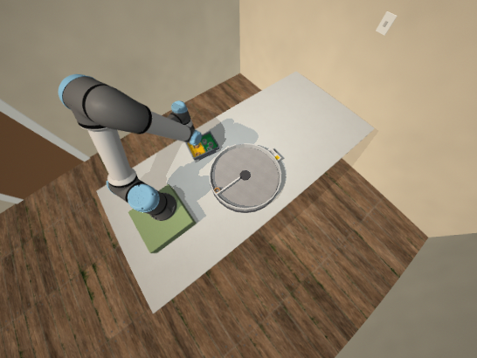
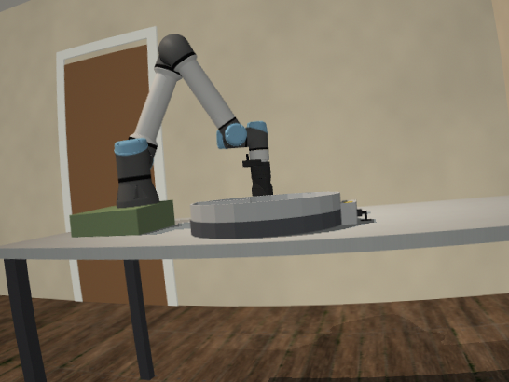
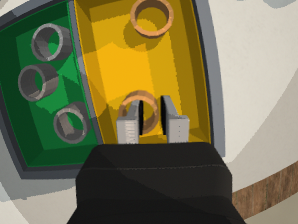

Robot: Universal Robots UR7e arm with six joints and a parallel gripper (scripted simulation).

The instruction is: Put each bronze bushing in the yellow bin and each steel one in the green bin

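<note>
Right now the yellow bin is 4 cm ahead of my hand and 4 cm to the right of it. The rest, counted from my hand: grey turntable 16 cm ahead, 38 cm to the right, 2 cm above.
</note>
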